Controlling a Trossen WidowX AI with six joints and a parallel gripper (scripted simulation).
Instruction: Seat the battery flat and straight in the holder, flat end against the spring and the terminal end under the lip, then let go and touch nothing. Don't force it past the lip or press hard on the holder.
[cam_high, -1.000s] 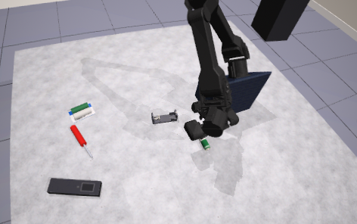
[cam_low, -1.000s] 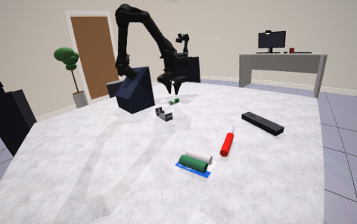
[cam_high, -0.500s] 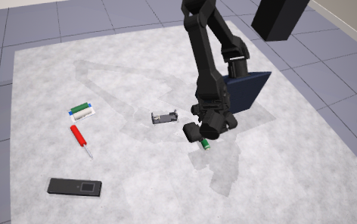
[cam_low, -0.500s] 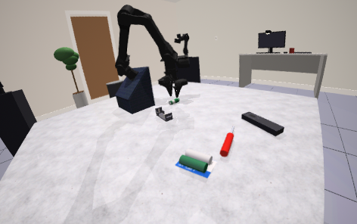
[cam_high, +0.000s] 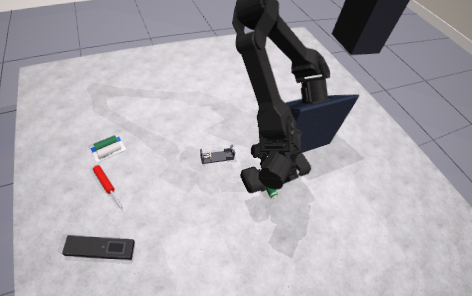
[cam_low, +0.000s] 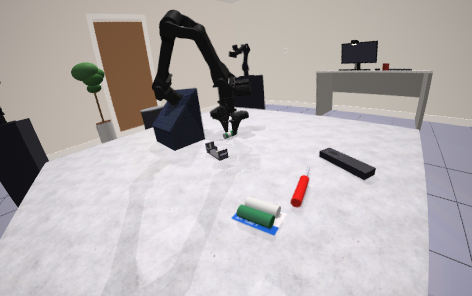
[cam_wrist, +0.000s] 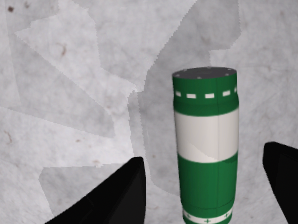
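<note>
Right now the battery is right at my gripper tip. Also, from my gripper tip: red screwdriver 43 cm ahead, 10 cm to the right; black remote control 46 cm ahead, 5 cm to the left.
</note>
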